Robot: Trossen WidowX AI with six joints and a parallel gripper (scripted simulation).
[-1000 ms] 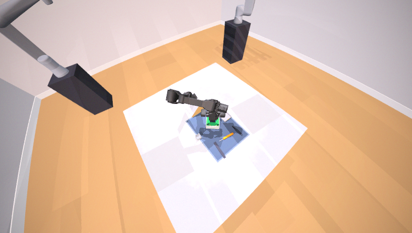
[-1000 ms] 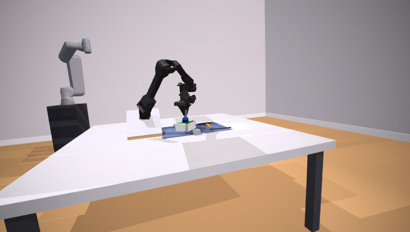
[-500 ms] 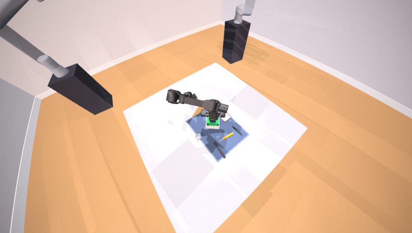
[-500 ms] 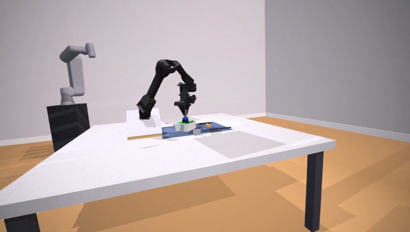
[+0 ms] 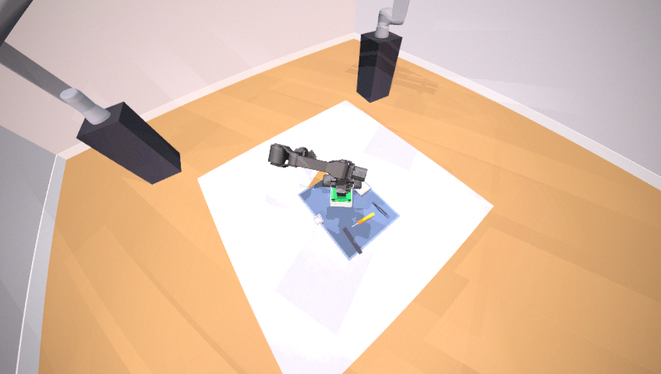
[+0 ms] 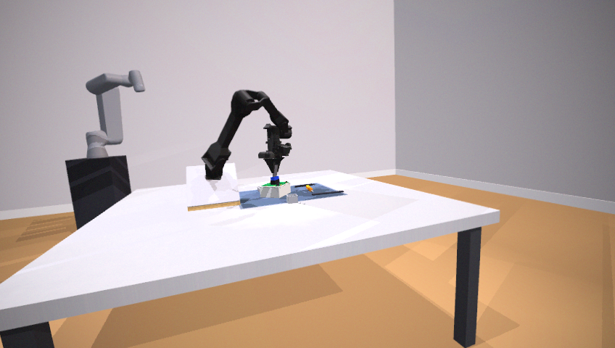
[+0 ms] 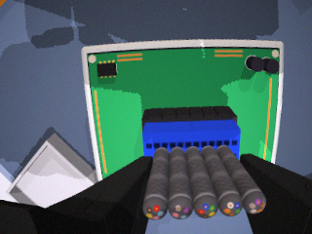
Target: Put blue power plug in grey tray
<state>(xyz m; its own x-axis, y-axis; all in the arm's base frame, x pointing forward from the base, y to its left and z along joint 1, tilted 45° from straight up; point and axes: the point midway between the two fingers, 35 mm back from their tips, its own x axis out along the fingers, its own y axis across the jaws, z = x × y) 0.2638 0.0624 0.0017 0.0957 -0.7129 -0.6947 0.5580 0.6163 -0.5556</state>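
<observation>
My gripper tip is now 20 mm above the blue power plug. The rest, counted from my gripper tip: blue mat (50 mm ahead, 10 mm to the left, 110 mm below); then dark bar (230 mm ahead, 70 mm to the right, 100 mm below).
</observation>
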